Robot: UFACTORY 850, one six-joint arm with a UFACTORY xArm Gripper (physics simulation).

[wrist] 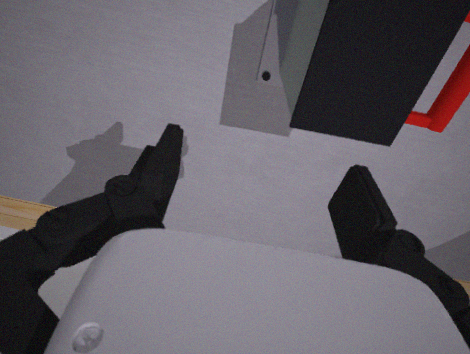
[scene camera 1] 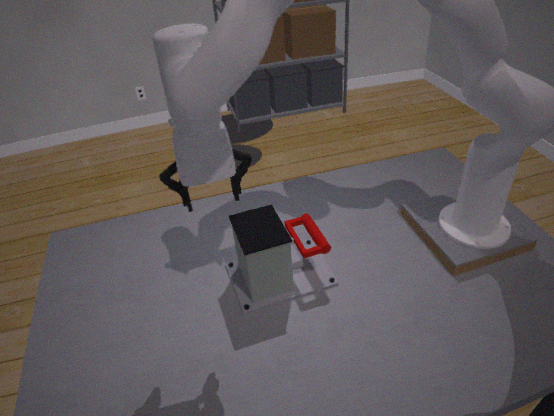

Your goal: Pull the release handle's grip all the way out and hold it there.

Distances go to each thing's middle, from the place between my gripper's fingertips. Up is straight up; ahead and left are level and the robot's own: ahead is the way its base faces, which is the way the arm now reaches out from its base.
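Measured from the base plate (scene camera 1: pixel 312 274), my gripper is 14 cm past it and 2 cm to the left of it, and it is also 29 cm above the plate.
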